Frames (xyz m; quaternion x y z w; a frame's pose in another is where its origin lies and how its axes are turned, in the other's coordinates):
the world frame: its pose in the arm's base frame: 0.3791 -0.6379 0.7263 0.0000 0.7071 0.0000 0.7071
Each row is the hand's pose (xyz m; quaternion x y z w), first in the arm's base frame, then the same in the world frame.
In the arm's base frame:
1: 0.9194 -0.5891 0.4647 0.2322 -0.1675 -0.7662 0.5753
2: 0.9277 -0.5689 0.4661 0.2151 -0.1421 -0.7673 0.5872
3: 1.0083 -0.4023 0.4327 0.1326 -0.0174 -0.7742 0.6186
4: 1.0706 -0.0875 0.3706 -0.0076 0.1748 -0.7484 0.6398
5: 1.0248 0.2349 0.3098 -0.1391 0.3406 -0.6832 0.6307
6: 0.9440 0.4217 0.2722 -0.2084 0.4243 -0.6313 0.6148
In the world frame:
1: 0.2616 0.0488 0.5403 0.7060 -0.5252 -0.3776 0.2884
2: 0.2602 0.0690 0.5486 0.6947 -0.5157 -0.3905 0.3147
3: 0.2936 0.2356 0.6292 0.6412 -0.4497 -0.4537 0.4251
4: 0.3557 0.5504 0.6915 0.5238 -0.3288 -0.5346 0.5760
5: 0.4165 0.8728 0.6457 0.3848 -0.2051 -0.5815 0.6868
6: 0.4541 1.0596 0.5649 0.2990 -0.1347 -0.5938 0.7348

